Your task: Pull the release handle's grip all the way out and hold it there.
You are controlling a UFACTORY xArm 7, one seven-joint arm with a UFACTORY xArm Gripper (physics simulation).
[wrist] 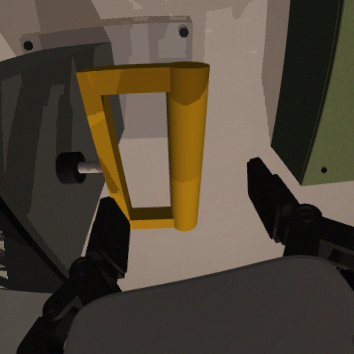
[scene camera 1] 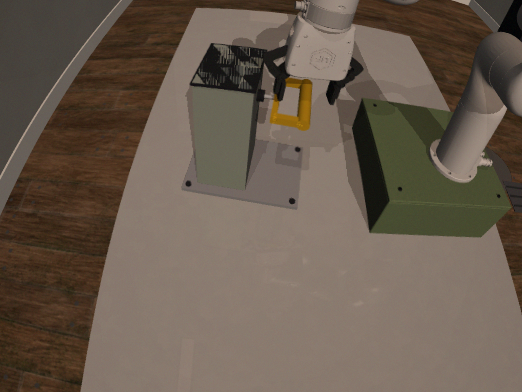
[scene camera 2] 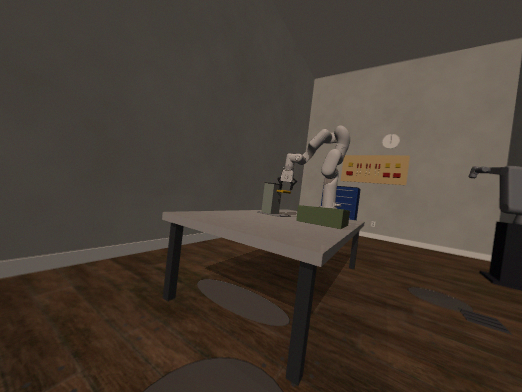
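Observation:
The yellow release handle (scene camera 1: pixel 304 114) (scene camera 2: pixel 284 191) (wrist: pixel 188 140) is a rectangular frame with a thick round grip bar on its outer side. A short thin shaft (scene camera 1: pixel 269 96) (wrist: pixel 90 167) joins it to a black collar (scene camera 1: pixel 260 95) (wrist: pixel 70 167) on the side of the grey-green post (scene camera 1: pixel 222 135) (scene camera 2: pixel 270 200) (wrist: pixel 50 225). My gripper (scene camera 1: pixel 306 100) (scene camera 2: pixel 286 188) (wrist: pixel 182 193) is wide open and empty, pointing down at the handle. In the wrist view the left fingertip overlaps the frame's near corner; the right fingertip is apart from the bar, on its outer side.
The post stands on a grey base plate (scene camera 1: pixel 272 192) with dark bolts, on the pale table (scene camera 1: pixel 225 300) (scene camera 2: pixel 240 227). A green block (scene camera 1: pixel 425 217) (scene camera 2: pixel 322 216) (wrist: pixel 330 120) under the arm's base stands to the right of the handle.

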